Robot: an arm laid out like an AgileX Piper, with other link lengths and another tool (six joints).
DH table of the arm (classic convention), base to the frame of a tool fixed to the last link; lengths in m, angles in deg. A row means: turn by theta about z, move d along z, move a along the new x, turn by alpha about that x. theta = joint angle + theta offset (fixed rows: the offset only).
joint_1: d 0.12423, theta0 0, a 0, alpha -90
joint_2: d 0, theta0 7.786, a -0.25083, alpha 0
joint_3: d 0, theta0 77.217, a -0.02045, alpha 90
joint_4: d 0.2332, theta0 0, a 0, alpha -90
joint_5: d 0, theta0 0, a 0, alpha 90
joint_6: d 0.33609, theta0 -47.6, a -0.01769, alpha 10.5
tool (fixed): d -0.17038, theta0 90, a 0, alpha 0
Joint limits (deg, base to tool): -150..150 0..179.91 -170..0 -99.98..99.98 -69.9..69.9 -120..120
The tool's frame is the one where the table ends.
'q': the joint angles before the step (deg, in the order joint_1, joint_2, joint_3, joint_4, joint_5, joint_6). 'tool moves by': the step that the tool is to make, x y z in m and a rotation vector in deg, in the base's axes. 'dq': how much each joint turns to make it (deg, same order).
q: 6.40, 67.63, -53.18, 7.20, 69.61, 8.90
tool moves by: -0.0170, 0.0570, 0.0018, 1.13, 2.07, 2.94
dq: 17.67, 1.45, -1.38, -1.30, -0.01, 15.31
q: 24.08, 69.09, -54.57, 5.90, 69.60, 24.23
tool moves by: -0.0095, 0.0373, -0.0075, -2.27, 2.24, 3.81
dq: 11.37, 5.37, -3.12, -2.27, 0.19, 8.14
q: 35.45, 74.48, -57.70, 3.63, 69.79, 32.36
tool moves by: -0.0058, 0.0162, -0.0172, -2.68, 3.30, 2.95
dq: 4.19, 5.13, -0.91, -0.27, -0.04, 1.31
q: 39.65, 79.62, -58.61, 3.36, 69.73, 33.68
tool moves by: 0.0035, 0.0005, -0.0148, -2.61, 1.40, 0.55
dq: 0.30, 3.28, 0.06, -1.16, -0.60, 0.08
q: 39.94, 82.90, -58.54, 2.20, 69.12, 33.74
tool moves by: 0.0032, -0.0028, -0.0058, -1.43, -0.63, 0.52
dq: 0.01, 0.80, 0.37, -1.59, -0.74, 0.02
